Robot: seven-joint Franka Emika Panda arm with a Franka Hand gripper.
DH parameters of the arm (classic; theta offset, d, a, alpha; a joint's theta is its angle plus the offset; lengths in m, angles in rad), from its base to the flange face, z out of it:
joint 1: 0 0.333 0 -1.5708
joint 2: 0 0 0 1.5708
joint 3: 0 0.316 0.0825 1.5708
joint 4: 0 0 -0.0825 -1.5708
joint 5: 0 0.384 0 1.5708
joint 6: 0 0 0.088 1.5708
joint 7: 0 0.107 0 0
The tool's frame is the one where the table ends.
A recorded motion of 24 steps. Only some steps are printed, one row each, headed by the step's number.
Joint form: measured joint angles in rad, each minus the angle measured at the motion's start. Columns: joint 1, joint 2, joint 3, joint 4, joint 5, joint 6, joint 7.
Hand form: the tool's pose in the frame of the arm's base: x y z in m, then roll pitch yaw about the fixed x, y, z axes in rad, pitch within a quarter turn. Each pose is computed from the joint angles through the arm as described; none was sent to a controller.
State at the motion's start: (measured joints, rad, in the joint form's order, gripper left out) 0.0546 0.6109 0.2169 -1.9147 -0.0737 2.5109 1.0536
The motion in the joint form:
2: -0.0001 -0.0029 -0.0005 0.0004 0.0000 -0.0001 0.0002
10: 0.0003 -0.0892 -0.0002 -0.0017 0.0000 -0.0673 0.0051
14: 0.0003 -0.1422 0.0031 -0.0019 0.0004 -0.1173 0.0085
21: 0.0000 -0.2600 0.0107 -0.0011 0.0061 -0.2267 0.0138
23: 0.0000 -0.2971 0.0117 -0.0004 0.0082 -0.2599 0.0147
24: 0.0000 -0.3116 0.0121 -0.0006 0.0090 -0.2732 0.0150
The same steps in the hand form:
2: 0.6053 0.1636 0.1806 -3.0975 0.0662 -0.7598
10: 0.6087 0.1629 0.2269 -3.0950 0.0415 -0.7590
14: 0.6079 0.1637 0.2552 -3.0991 0.0311 -0.7573
21: 0.6015 0.1652 0.3183 -3.1048 0.0087 -0.7559
23: 0.5983 0.1649 0.3381 -3.1054 0.0005 -0.7565
24: 0.5968 0.1647 0.3456 -3.1063 -0.0023 -0.7567

